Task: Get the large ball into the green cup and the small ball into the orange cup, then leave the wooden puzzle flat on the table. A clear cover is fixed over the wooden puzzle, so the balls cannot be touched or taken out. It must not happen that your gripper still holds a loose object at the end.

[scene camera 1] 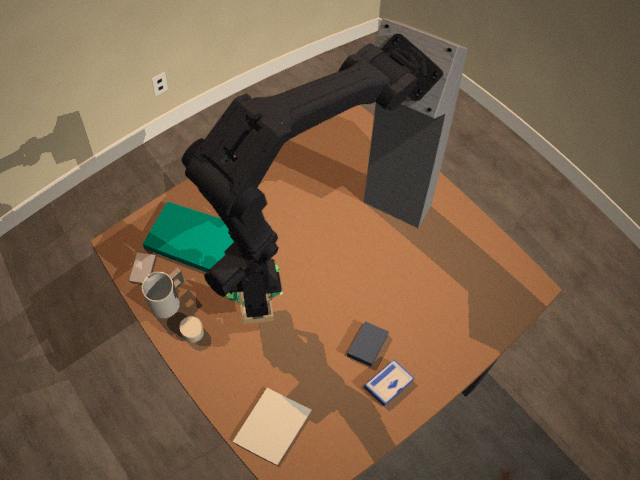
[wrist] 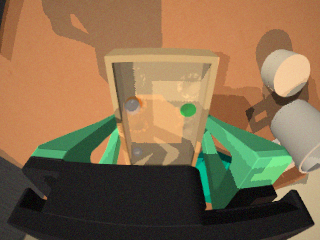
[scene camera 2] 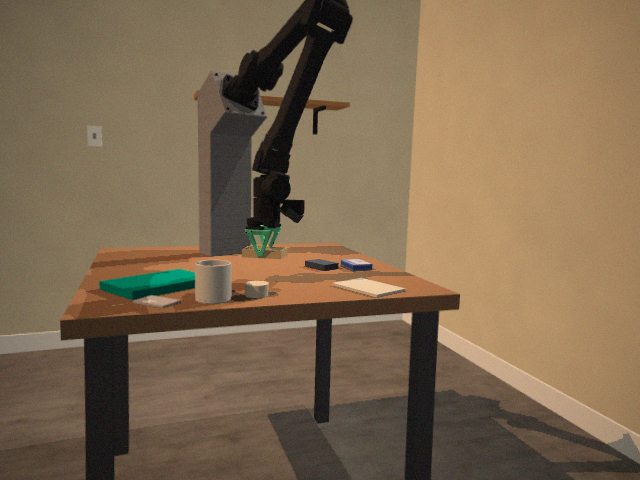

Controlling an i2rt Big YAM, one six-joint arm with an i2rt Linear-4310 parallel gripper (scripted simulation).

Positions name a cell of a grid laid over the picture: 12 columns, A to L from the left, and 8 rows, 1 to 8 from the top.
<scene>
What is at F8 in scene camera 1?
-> A cream pad.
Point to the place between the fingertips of my gripper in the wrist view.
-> G4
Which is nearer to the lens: the green block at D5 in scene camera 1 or the dark box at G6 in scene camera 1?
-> The dark box.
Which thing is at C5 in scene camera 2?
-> A green block.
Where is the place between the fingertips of my gripper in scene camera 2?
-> E5
</scene>
